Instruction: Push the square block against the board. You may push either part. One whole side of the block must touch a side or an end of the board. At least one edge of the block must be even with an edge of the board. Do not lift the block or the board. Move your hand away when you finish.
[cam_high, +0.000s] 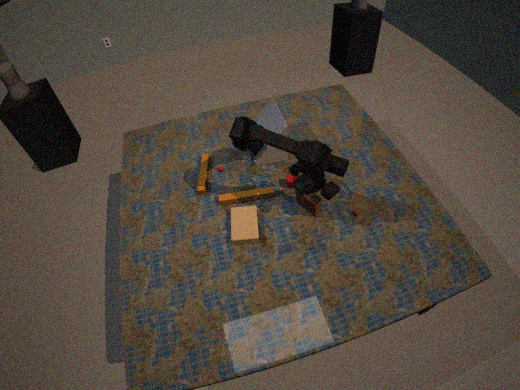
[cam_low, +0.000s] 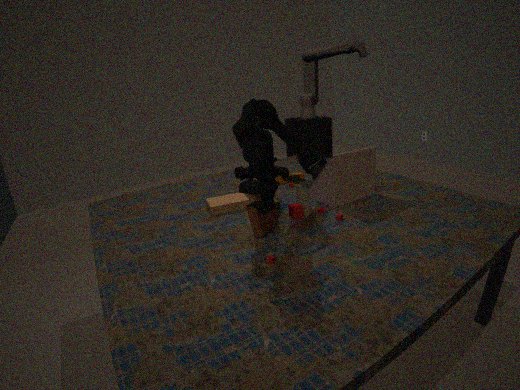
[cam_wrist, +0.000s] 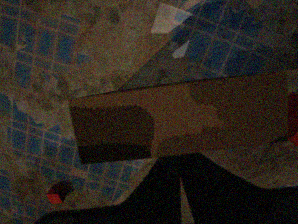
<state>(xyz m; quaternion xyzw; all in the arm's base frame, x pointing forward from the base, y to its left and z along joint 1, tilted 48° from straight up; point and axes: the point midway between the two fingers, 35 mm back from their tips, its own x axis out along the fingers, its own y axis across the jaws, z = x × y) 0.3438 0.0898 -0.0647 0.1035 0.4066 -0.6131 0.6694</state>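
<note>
The square orange-brown block is 1 cm ahead of my gripper tip, 2 cm to the right of it and 3 cm below it. The rest, counted from my gripper tip: tan block 27 cm to the right, 6 cm below; red cube 13 cm behind, 3 cm to the right, 6 cm below.
</note>
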